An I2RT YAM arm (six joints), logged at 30 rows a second.
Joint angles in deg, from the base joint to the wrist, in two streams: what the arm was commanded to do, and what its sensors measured. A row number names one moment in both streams.
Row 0, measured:
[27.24, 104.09, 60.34, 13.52, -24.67, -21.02]
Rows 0 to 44, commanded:
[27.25, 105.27, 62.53, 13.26, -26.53, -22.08]
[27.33, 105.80, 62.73, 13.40, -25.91, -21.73]
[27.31, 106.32, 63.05, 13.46, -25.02, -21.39]
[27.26, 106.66, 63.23, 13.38, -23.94, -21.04]
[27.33, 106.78, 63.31, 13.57, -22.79, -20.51]
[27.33, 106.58, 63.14, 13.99, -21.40, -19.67]
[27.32, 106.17, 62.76, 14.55, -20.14, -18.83]
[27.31, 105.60, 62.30, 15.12, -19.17, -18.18]
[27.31, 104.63, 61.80, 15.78, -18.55, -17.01]
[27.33, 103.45, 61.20, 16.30, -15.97, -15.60]
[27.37, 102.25, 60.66, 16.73, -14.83, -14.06]
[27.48, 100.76, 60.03, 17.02, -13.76, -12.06]
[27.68, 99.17, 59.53, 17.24, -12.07, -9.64]
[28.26, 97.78, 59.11, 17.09, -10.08, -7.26]
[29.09, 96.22, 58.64, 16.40, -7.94, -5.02]
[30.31, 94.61, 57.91, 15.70, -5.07, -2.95]
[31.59, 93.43, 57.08, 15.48, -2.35, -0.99]
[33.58, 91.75, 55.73, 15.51, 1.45, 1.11]
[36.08, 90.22, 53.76, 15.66, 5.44, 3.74]
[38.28, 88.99, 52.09, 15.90, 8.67, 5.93]
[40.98, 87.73, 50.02, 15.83, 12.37, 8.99]
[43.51, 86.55, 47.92, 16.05, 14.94, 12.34]
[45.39, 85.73, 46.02, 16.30, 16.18, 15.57]
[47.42, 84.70, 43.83, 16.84, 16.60, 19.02]
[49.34, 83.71, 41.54, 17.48, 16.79, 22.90]
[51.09, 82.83, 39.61, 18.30, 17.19, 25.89]
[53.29, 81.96, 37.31, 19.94, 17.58, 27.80]
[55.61, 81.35, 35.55, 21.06, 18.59, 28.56]
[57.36, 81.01, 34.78, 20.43, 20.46, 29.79]
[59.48, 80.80, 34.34, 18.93, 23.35, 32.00]
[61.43, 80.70, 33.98, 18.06, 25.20, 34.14]
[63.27, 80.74, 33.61, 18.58, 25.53, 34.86]
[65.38, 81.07, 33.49, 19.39, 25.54, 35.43]
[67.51, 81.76, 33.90, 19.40, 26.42, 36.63]
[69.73, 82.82, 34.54, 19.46, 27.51, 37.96]
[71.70, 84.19, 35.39, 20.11, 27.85, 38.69]
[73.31, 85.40, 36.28, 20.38, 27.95, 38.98]
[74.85, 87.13, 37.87, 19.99, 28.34, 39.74]
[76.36, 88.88, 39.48, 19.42, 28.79, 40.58]
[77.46, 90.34, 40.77, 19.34, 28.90, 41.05]
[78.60, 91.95, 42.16, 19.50, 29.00, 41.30]
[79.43, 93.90, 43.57, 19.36, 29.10, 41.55]
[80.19, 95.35, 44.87, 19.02, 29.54, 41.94]
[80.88, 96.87, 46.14, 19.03, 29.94, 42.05]
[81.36, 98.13, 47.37, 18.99, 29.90, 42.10]
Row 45, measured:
[80.12, 96.36, 44.29, 18.26, 26.98, 39.38]
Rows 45 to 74, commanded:
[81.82, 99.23, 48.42, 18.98, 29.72, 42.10]
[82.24, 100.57, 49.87, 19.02, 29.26, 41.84]
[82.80, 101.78, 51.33, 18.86, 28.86, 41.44]
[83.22, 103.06, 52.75, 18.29, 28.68, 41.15]
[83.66, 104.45, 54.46, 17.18, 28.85, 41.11]
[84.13, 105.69, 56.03, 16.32, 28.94, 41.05]
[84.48, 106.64, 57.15, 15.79, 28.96, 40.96]
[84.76, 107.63, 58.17, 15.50, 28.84, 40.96]
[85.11, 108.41, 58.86, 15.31, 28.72, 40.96]
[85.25, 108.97, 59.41, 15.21, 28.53, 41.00]
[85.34, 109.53, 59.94, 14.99, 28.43, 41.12]
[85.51, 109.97, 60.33, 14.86, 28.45, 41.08]
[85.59, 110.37, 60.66, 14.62, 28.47, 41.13]
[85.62, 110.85, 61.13, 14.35, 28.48, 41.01]
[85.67, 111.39, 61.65, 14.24, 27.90, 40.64]
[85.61, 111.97, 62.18, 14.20, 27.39, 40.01]
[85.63, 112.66, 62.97, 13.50, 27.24, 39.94]
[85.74, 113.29, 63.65, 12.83, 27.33, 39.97]
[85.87, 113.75, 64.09, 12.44, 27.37, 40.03]
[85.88, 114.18, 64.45, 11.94, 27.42, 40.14]
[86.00, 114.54, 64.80, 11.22, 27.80, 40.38]
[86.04, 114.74, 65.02, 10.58, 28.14, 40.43]
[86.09, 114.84, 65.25, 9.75, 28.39, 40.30]
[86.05, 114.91, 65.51, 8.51, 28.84, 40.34]
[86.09, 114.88, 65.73, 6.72, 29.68, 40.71]
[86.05, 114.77, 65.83, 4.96, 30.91, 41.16]
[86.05, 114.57, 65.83, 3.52, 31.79, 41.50]
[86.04, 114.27, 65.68, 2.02, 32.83, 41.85]
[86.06, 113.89, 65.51, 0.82, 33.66, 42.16]
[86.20, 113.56, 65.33, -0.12, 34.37, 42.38]
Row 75, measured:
[85.82, 114.85, 64.93, 7.60, 30.24, 40.69]
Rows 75 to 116, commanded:
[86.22, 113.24, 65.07, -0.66, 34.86, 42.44]
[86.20, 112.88, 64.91, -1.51, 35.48, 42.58]
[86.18, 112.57, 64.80, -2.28, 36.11, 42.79]
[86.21, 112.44, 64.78, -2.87, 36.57, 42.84]
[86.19, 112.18, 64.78, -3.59, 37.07, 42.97]
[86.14, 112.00, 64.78, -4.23, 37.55, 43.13]
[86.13, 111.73, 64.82, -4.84, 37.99, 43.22]
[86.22, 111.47, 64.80, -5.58, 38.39, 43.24]
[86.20, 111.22, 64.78, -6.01, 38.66, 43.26]
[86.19, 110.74, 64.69, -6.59, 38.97, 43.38]
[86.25, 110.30, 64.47, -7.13, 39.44, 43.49]
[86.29, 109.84, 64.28, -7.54, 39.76, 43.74]
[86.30, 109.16, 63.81, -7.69, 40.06, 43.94]
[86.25, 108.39, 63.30, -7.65, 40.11, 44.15]
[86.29, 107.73, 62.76, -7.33, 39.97, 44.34]
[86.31, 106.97, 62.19, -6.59, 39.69, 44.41]
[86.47, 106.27, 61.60, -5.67, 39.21, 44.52]
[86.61, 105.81, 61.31, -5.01, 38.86, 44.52]
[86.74, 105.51, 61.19, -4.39, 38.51, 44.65]
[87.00, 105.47, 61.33, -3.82, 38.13, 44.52]
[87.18, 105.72, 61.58, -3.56, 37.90, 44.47]
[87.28, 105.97, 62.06, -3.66, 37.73, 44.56]
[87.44, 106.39, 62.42, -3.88, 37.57, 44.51]
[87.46, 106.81, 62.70, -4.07, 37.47, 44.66]
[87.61, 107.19, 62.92, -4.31, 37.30, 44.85]
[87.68, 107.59, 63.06, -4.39, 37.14, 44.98]
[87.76, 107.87, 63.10, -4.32, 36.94, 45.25]
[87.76, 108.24, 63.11, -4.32, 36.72, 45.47]
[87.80, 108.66, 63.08, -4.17, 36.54, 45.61]
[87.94, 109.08, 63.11, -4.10, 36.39, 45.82]
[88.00, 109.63, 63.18, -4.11, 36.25, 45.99]
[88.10, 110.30, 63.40, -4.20, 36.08, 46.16]
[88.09, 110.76, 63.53, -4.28, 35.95, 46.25]
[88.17, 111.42, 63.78, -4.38, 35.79, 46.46]
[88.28, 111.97, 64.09, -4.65, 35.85, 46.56]
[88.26, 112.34, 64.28, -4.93, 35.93, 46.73]
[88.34, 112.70, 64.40, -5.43, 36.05, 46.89]
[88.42, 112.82, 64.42, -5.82, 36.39, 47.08]
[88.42, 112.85, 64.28, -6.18, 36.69, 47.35]
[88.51, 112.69, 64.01, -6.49, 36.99, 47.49]
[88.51, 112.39, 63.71, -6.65, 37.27, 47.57]
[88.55, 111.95, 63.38, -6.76, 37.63, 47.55]
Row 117, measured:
[88.07, 112.01, 63.42, -4.05, 36.62, 46.46]
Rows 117 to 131, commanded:
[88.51, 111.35, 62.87, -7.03, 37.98, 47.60]
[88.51, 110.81, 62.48, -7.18, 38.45, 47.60]
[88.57, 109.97, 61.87, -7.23, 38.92, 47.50]
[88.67, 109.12, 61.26, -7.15, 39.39, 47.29]
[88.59, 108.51, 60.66, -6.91, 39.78, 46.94]
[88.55, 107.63, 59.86, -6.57, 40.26, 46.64]
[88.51, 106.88, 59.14, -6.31, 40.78, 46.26]
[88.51, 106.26, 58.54, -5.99, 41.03, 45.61]
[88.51, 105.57, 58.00, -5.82, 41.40, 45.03]
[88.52, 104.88, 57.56, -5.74, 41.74, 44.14]
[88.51, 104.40, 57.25, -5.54, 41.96, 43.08]
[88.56, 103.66, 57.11, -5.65, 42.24, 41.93]
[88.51, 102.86, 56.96, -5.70, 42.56, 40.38]
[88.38, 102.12, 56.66, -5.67, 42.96, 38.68]
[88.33, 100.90, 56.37, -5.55, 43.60, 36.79]
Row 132, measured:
[88.31, 105.25, 56.58, -5.21, 40.18, 42.06]
